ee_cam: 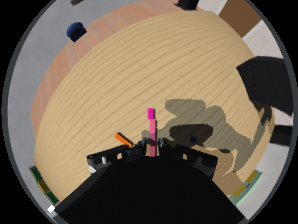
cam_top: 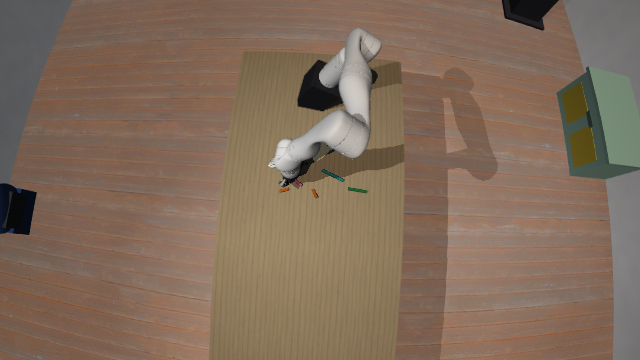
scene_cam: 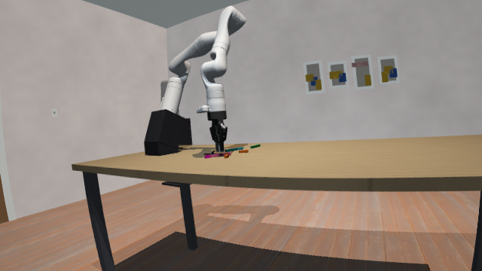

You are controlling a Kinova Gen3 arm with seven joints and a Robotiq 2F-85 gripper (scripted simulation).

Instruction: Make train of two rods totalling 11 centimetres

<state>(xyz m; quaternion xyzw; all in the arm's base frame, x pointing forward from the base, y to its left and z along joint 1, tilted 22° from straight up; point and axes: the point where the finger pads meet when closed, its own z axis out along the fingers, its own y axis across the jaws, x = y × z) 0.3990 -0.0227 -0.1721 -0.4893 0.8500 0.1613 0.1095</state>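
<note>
The pink rod lies 30 mm below my hand. Round my hand: magenta rod: 20 mm behind, 50 mm to the right, 30 mm below; turquoise rod: 40 mm behind, 160 mm to the left, 30 mm below; blue rod: 80 mm behind, 40 mm to the left, 30 mm below.
</note>
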